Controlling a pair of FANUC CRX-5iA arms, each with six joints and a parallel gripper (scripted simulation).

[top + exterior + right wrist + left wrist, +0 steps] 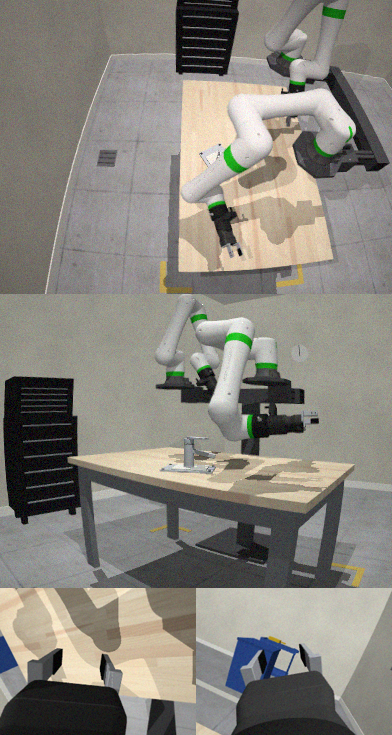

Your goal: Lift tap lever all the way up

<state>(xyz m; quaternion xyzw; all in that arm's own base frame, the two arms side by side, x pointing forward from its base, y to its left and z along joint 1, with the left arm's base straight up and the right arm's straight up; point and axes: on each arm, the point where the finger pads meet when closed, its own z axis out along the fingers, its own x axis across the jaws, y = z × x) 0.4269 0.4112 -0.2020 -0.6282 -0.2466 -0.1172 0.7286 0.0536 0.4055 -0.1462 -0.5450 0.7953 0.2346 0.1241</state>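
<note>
Now: the lever 390 mm ahead of my right hand, 170 mm to the left of it and 170 mm below it. Also, from my right hand: grey tap: 380 mm ahead, 140 mm to the left, 210 mm below; then base plate: 390 mm ahead, 110 mm to the left, 310 mm below.
</note>
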